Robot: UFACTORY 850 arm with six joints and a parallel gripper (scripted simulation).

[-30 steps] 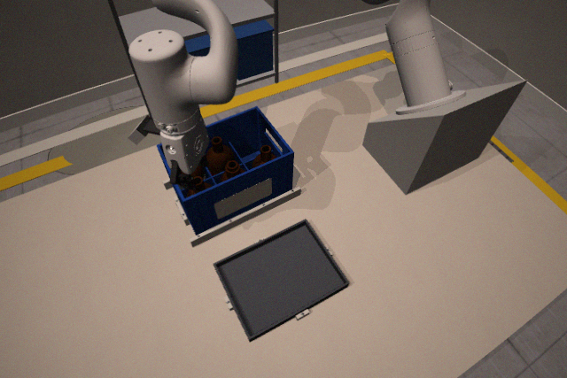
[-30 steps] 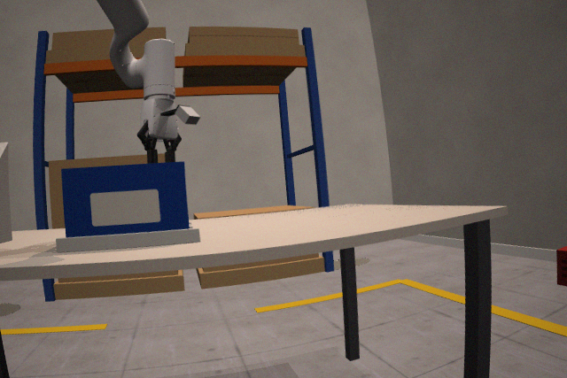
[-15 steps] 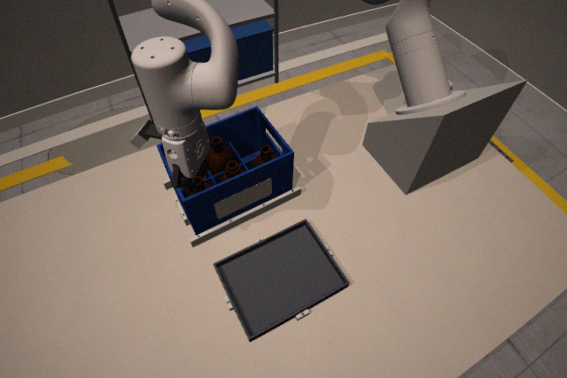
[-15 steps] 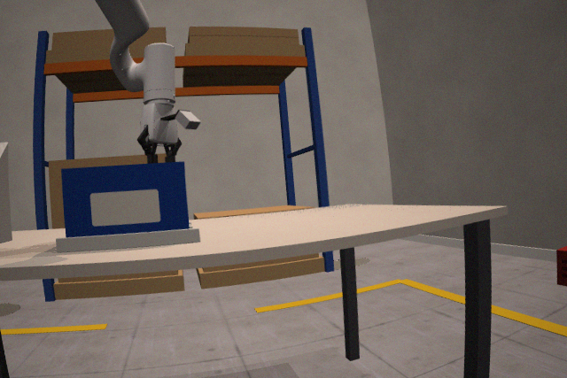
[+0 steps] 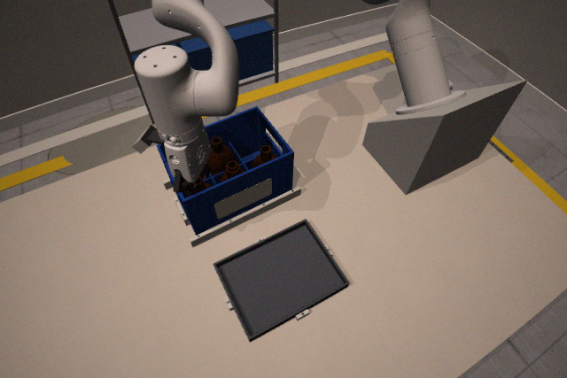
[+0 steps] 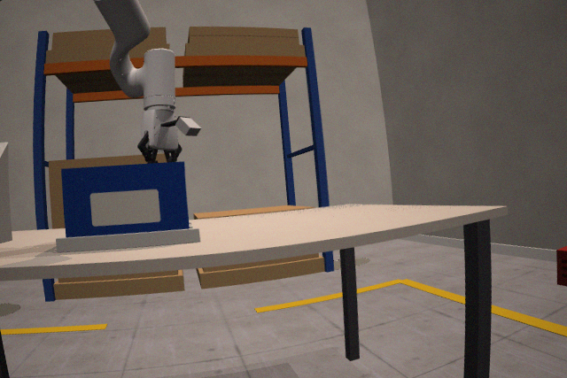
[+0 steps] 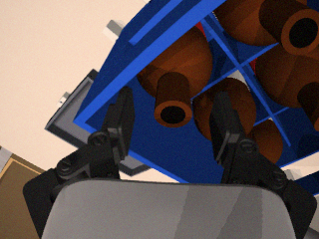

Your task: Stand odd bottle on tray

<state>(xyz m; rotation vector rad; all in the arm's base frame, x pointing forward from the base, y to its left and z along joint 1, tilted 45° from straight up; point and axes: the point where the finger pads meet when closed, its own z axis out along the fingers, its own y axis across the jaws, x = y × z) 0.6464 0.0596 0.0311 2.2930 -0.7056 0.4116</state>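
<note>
Right now my hand is 90 mm past the brown bottle, 80 mm above it and 20 mm to the left of it. Also, from my hand: dark grey tray (220 mm to the left, 160 mm below, 110 mm behind); then crate (80 mm below, 80 mm behind, 60 mm to the right).
</note>
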